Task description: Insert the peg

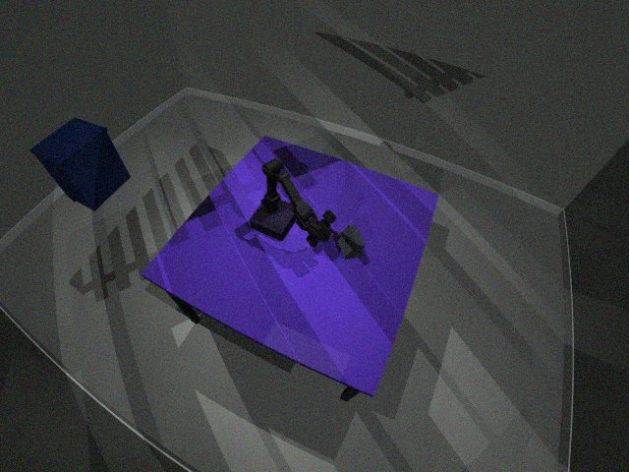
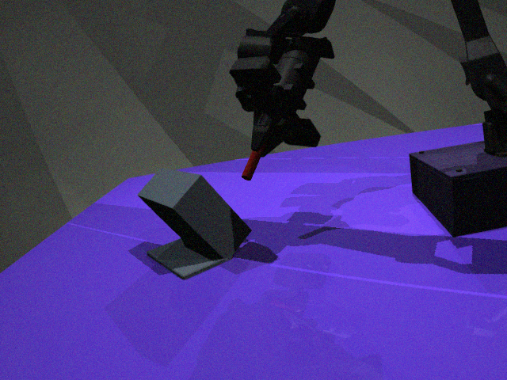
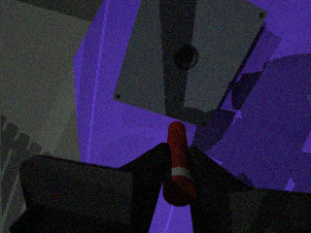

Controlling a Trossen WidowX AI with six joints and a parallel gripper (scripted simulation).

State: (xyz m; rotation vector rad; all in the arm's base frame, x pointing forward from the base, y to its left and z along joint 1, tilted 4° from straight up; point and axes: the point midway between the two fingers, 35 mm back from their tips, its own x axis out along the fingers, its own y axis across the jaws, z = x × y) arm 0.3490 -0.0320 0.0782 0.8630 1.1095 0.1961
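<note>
The grey sloped panel is 100 mm ahead of my gripper tip, 30 mm to the left of it and 60 mm below it. Round my gripper tip: grey foot plate (120 mm ahead, 50 mm to the left, 120 mm below); red peg (10 mm behind, 10 mm to the right, 10 mm above).
</note>
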